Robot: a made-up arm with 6 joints.
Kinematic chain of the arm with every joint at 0, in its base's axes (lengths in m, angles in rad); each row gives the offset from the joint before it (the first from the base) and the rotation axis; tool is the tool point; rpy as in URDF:
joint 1: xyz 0 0 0.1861 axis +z
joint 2: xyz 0 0 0 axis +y
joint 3: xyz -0.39 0 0.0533 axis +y
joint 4: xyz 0.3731 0 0.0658 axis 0.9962 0 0.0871
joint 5: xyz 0 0 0 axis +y
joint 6: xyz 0.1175 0 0.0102 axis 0.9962 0 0.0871
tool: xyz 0 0 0 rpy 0 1.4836 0
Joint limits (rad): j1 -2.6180..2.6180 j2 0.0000..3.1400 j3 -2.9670..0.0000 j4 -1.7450..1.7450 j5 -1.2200..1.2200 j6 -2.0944..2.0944
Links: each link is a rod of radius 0.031 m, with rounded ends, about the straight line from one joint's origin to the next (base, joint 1, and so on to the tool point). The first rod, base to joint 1, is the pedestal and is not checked.
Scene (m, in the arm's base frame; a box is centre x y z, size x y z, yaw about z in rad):
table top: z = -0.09
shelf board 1: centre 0.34 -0.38 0 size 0.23 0.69 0.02 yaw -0.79
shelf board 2: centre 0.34 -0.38 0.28 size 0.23 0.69 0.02 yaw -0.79
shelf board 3: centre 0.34 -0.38 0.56 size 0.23 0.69 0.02 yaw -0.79
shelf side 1: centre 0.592 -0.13 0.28 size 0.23 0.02 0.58 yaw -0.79
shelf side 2: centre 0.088 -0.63 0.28 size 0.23 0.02 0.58 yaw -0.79
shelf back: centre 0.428 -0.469 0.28 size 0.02 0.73 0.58 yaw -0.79
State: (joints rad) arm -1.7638 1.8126 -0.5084 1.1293 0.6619 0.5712
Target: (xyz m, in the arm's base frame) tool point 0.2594 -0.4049 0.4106
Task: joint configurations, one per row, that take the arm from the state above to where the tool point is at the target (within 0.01 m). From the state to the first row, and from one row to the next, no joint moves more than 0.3 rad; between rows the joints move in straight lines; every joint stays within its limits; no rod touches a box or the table.
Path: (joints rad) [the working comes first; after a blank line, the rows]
Joints at the target: -1.1548 1.5363 -1.0639 1.2518 0.7171 0.5712
Straight joint move there: touches shelf board 2.

1: -1.6294 1.5802 -0.5727 1.1356 0.7146 0.5712
2: -1.4949 1.3477 -0.6370 1.1419 0.7673 0.5712
3: -1.3605 1.1153 -0.7013 1.1482 0.8200 0.5712
4: -1.2576 1.3258 -0.8826 1.2000 0.7685 0.5712
5: -1.1548 1.5363 -1.0639 1.2518 0.7171 0.5712

